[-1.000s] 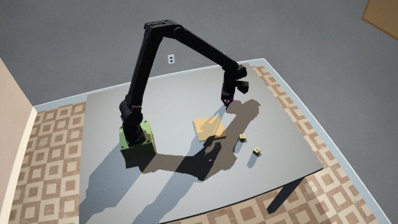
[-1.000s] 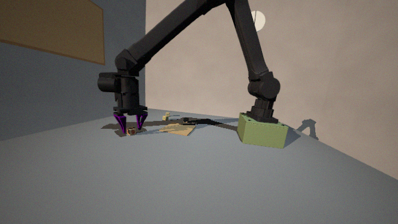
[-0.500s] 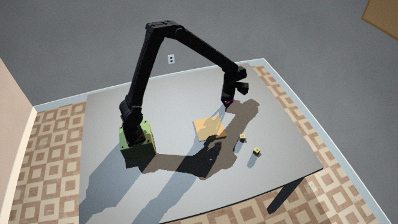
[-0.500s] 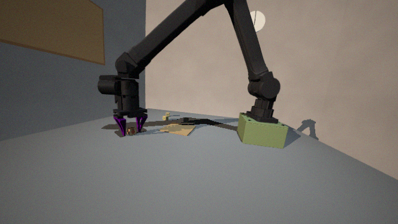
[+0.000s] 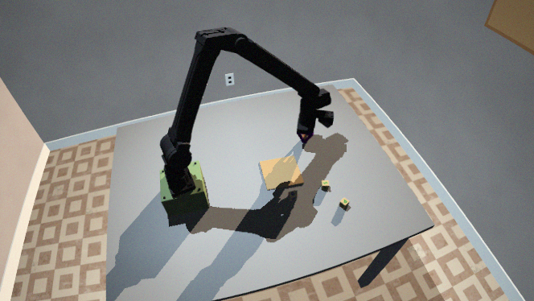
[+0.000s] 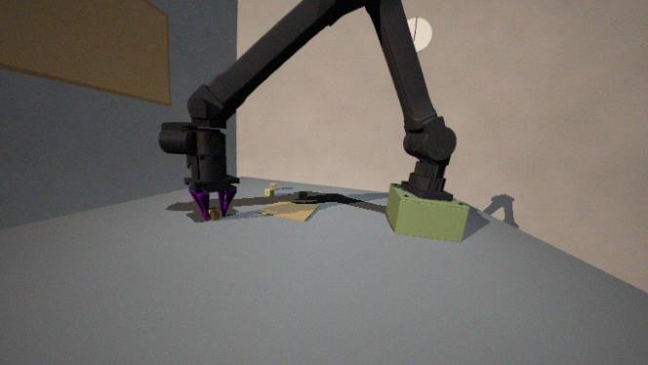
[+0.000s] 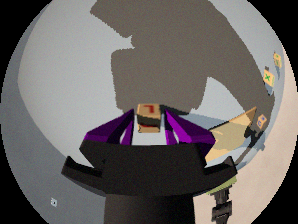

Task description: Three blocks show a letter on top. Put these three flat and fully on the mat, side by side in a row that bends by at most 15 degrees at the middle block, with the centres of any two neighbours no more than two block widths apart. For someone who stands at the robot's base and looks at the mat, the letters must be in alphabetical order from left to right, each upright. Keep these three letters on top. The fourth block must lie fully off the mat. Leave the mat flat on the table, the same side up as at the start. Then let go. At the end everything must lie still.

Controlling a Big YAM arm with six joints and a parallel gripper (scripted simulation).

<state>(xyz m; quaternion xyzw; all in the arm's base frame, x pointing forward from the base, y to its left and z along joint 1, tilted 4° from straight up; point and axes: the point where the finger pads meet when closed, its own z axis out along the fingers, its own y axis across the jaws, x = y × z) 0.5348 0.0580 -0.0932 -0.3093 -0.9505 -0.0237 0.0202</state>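
Now: hand 17 cm past the tan mat, 11 cm to the left of it and 1 cm above it. From my hand the other things lie so: block 5 cm behind, 35 cm to the right.
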